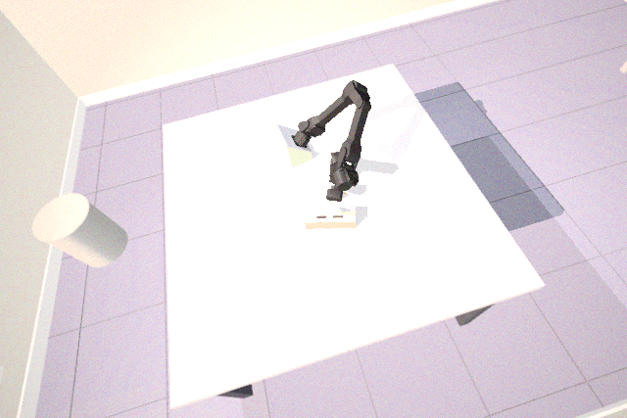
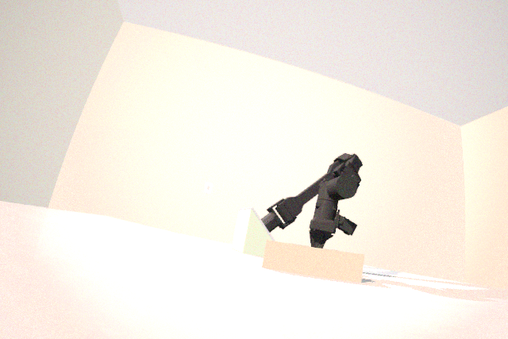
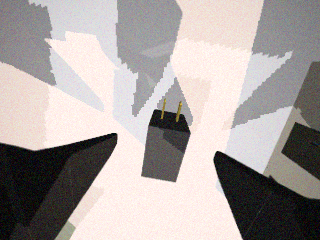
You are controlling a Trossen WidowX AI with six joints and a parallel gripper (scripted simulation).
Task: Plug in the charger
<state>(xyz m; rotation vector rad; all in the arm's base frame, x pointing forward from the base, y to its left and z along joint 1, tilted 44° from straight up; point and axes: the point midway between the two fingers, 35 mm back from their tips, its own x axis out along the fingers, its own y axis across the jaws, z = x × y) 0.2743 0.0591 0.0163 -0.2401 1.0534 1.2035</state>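
My gripper tip is now 1 cm short of the two-prong charger and 2 cm to the right of it.
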